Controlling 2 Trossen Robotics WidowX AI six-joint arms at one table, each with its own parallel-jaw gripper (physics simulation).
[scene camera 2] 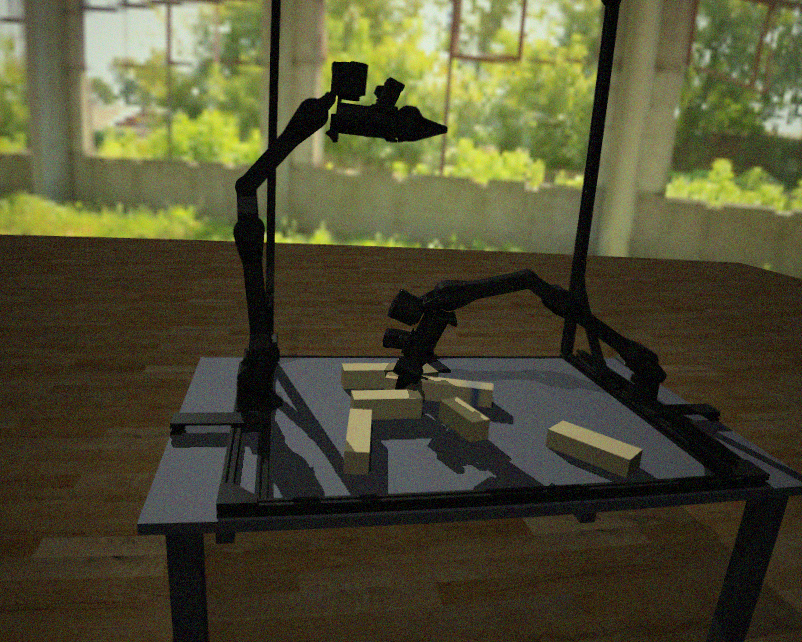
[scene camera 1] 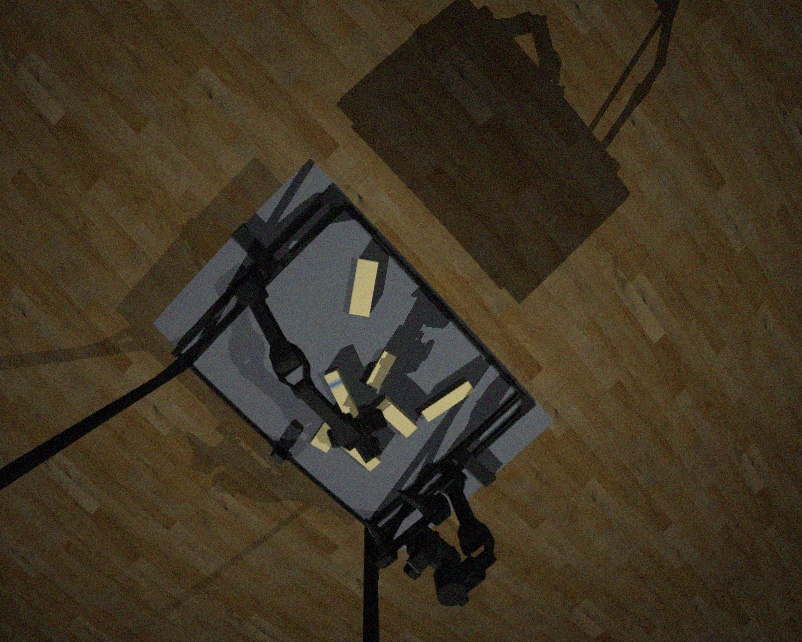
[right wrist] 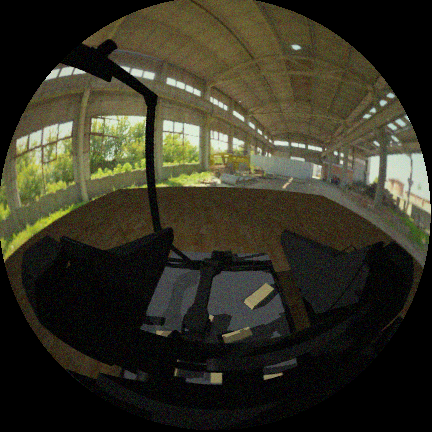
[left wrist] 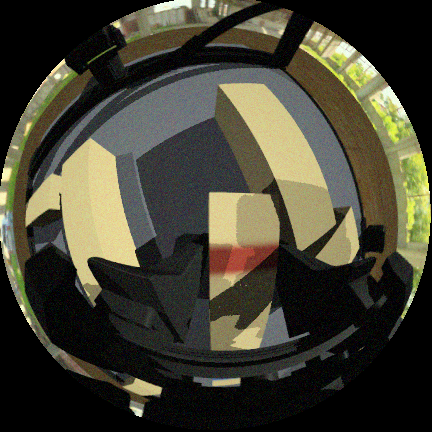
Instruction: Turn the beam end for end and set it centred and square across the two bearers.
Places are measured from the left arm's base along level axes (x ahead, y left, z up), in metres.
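Where they show: left gripper, fingertip midpoint: (scene camera 2: 399, 385) (left wrist: 237, 239); right gripper, fingertip midpoint: (scene camera 2: 441, 130) (scene camera 1: 381, 505) (right wrist: 228, 234); left arm's base, link origin: (scene camera 2: 641, 399) (scene camera 1: 254, 280); right arm's base, link origin: (scene camera 2: 252, 405) (scene camera 1: 448, 469) (left wrist: 113, 78).
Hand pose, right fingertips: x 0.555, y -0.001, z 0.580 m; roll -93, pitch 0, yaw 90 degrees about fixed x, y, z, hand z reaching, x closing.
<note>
Each offset is from my right fingertips to the centre of the thing.
The pale beam @[dx -0.063, dy -0.074, dz -0.577 m] (scene camera 1: 335, 379) (scene camera 2: 484, 394) (left wrist: 225, 220) shows a blue band near its far end in both scene views and a red band in the left wrist view. My left gripper (scene camera 1: 365, 436) (scene camera 2: 406, 382) (left wrist: 237, 239) points down and is shut on the beam near the red band. Two roughly parallel blocks, apparently the bearers, lie on either side of the fingers: one block @[dx +0.077, dy +0.013, dz -0.575 m] (scene camera 1: 399, 417) (scene camera 2: 385, 405) (left wrist: 105, 200) and another block @[dx +0.081, dy -0.161, dz -0.575 m] (scene camera 1: 366, 461) (scene camera 2: 364, 376) (left wrist: 272, 145). Whether the beam touches them is hidden. My right gripper (scene camera 1: 409, 527) (scene camera 2: 444, 128) (right wrist: 228, 234) is open, empty and raised high.
Loose pale blocks lie around: one @[dx -0.300, dy +0.232, dz -0.580 m] (scene camera 1: 363, 287) (scene camera 2: 593, 448) (right wrist: 259, 296) farther off, a short one @[dx -0.074, dy +0.091, dz -0.577 m] (scene camera 1: 381, 369) (scene camera 2: 462, 418) near the beam, one @[dx +0.156, dy +0.172, dz -0.577 m] (scene camera 1: 446, 400) (scene camera 2: 357, 441), and a partly hidden piece @[dx -0.037, dy -0.196, dz -0.580 m] (scene camera 1: 321, 439) (left wrist: 345, 242). A dark frame (scene camera 2: 401, 498) edges the table.
</note>
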